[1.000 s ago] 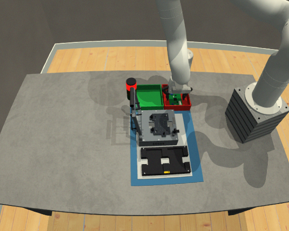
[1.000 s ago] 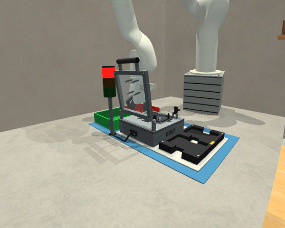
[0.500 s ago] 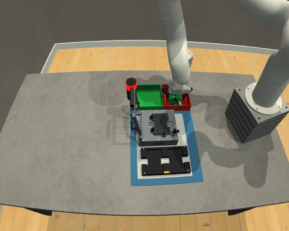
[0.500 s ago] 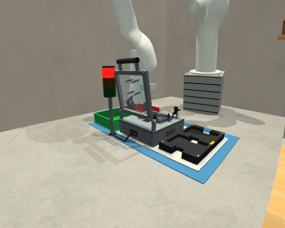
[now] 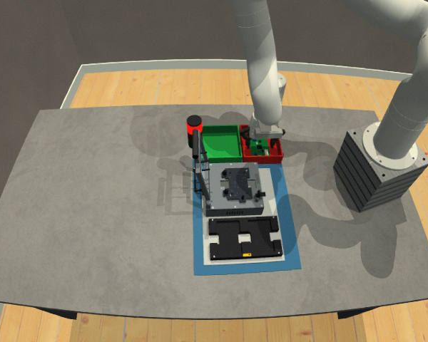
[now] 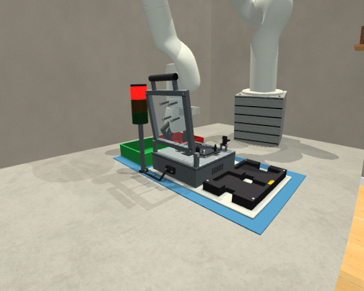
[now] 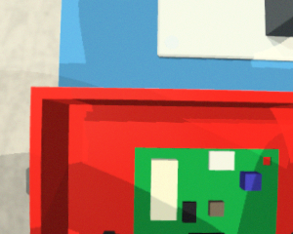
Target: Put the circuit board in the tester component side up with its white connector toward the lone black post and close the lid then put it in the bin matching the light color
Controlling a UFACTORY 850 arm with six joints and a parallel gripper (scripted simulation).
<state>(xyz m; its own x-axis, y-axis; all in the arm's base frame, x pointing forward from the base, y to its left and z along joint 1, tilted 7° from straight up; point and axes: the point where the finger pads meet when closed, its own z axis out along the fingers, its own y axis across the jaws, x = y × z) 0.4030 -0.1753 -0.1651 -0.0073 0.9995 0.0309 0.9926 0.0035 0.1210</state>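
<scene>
Now: the red bin 1 cm below my hand. The rest, counted from my hand: tester bed: 21 cm to the left, 11 cm ahead, 5 cm above; green bin: 15 cm ahead, 1 cm below; green circuit board: 1 cm below.
</scene>
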